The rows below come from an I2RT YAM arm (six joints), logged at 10 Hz.
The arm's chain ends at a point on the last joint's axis. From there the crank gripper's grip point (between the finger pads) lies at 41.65 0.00 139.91 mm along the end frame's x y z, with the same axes.
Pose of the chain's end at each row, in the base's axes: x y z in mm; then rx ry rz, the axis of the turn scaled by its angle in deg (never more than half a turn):
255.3, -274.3, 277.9, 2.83, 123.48, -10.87
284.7, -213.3, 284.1, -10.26, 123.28, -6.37
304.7, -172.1, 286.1, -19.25, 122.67, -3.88
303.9, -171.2, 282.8, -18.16, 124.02, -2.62
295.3, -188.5, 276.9, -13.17, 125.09, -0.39
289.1, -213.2, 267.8, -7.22, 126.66, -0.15
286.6, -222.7, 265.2, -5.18, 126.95, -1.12
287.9, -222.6, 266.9, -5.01, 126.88, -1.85
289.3, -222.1, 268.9, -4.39, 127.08, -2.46
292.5, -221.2, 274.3, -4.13, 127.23, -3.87
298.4, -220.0, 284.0, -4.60, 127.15, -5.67
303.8, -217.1, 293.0, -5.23, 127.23, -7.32
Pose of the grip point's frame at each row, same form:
347.1, -297.5, 166.8, 2.83, 123.48, -10.87
378.5, -222.0, 172.6, -10.26, 123.28, -6.37
398.1, -172.0, 173.9, -19.25, 122.67, -3.88
394.7, -169.4, 168.5, -18.16, 124.02, -2.62
384.6, -184.3, 161.5, -13.17, 125.09, -0.39
376.1, -210.9, 150.6, -7.22, 126.66, -0.15
373.2, -223.1, 147.7, -5.18, 126.95, -1.12
374.7, -224.6, 149.6, -5.01, 126.88, -1.85
375.7, -225.5, 151.3, -4.39, 127.08, -2.46
378.6, -227.6, 156.6, -4.13, 127.23, -3.87
384.6, -229.9, 166.6, -4.60, 127.15, -5.67
389.7, -230.1, 175.7, -5.23, 127.23, -7.32

